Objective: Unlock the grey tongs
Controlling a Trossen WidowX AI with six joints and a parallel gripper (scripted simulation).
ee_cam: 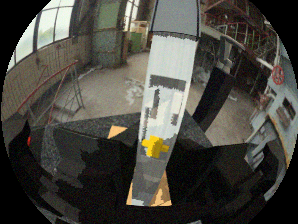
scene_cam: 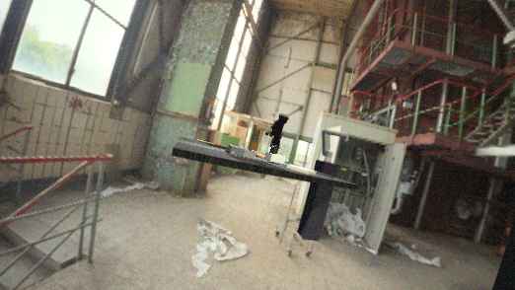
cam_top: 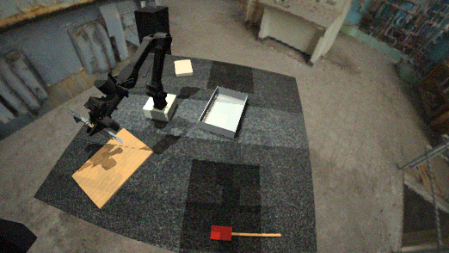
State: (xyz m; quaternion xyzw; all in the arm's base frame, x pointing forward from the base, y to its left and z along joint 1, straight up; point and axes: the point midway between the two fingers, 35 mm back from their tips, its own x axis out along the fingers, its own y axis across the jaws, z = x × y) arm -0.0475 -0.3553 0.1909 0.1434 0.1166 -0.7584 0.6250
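My gripper tip is 1 cm short of the yellow lock piece, 3 cm to the right of it and 2 cm below it. Round my gripper tip: wooden board (24 cm below); roasting tin (38 cm ahead, 53 cm to the left, 22 cm below); cream pad (5 cm behind, 84 cm to the left, 23 cm below).
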